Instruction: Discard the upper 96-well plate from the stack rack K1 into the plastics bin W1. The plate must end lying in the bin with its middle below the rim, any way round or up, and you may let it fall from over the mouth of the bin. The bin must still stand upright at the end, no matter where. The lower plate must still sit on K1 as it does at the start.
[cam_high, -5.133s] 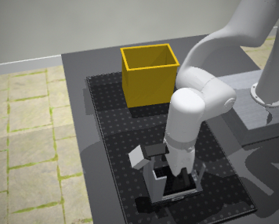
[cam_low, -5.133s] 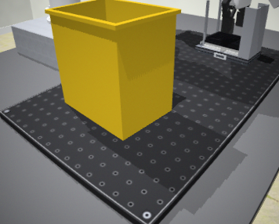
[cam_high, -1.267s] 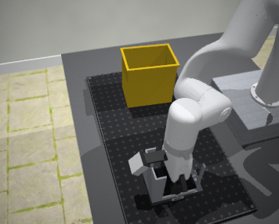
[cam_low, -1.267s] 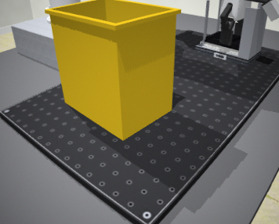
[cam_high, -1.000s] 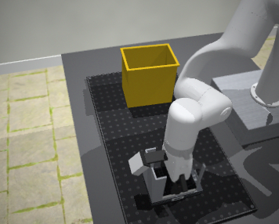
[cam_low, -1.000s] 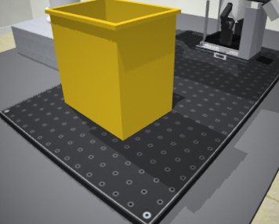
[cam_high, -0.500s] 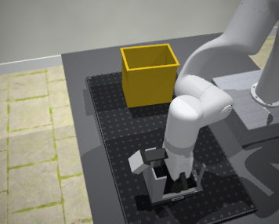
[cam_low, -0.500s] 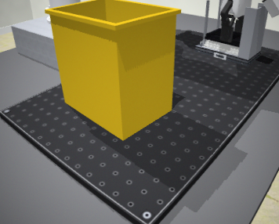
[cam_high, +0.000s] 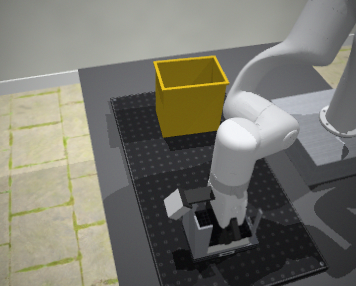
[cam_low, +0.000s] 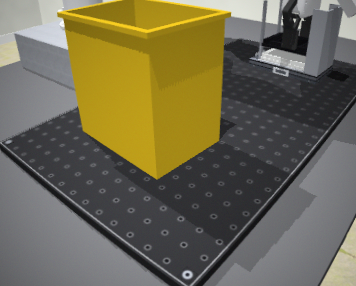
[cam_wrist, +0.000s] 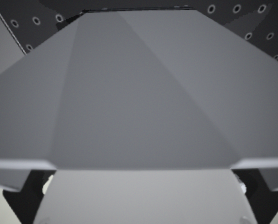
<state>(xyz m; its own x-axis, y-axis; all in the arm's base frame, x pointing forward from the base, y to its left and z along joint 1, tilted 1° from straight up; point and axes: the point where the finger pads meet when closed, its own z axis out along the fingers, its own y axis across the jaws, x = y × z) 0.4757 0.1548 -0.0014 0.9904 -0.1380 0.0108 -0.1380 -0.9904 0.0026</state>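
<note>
Now: hand 40 mm above the white 96-well plate. The rest, counted from my hand: tall grey rack wall: 70 mm ahead, 10 mm to the right, 10 mm above; then yellow plastics bin W1: 100 mm behind, 390 mm to the right, 20 mm above; then black 96-well plate: 10 mm below.
</note>
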